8 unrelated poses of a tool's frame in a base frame.
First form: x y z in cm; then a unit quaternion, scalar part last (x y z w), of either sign.
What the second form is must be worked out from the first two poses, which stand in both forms.
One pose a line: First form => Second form
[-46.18 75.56 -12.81 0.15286 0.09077 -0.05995 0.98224] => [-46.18 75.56 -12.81 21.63 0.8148 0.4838 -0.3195]
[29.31 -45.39 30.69 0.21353 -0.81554 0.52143 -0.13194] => [29.31 -45.39 30.69 164.84 -0.2154 0.8227 -0.5260]
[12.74 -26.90 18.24 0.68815 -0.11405 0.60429 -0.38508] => [12.74 -26.90 18.24 134.70 -0.7456 0.1236 -0.6548]
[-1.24 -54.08 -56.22 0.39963 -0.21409 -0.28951 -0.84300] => [-1.24 -54.08 -56.22 65.08 -0.7429 0.3980 0.5382]
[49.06 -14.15 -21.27 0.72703 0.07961 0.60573 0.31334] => [49.06 -14.15 -21.27 143.48 0.7656 0.0838 0.6379]
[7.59 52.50 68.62 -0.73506 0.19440 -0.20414 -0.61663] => [7.59 52.50 68.62 103.86 0.9337 -0.2469 0.2593]
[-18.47 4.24 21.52 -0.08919 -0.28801 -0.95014 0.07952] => [-18.47 4.24 21.52 170.88 -0.0895 -0.2889 -0.9532]
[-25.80 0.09 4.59 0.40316 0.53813 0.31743 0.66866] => [-25.80 0.09 4.59 96.07 0.5422 0.7237 0.4269]
